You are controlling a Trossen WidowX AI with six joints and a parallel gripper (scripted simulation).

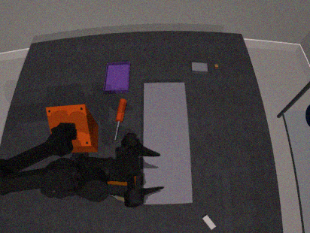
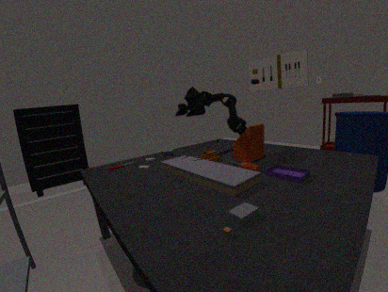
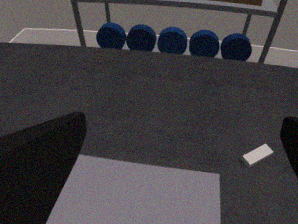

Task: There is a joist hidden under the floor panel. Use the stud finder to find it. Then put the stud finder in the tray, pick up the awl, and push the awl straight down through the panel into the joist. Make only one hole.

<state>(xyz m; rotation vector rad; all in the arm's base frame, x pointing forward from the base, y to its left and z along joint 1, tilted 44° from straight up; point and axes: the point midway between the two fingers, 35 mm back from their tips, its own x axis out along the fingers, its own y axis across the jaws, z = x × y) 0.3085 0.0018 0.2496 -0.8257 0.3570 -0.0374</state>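
My gripper tip is now 140 mm past the stud finder, 30 mm to the right of it and 240 mm above it. The rest, counted from my gripper tip: square light: 130 mm behind, 30 mm to the left, 230 mm below; purple tray: 210 mm behind, 500 mm to the left, 270 mm below; awl: 160 mm behind, 60 mm to the right, 280 mm below.
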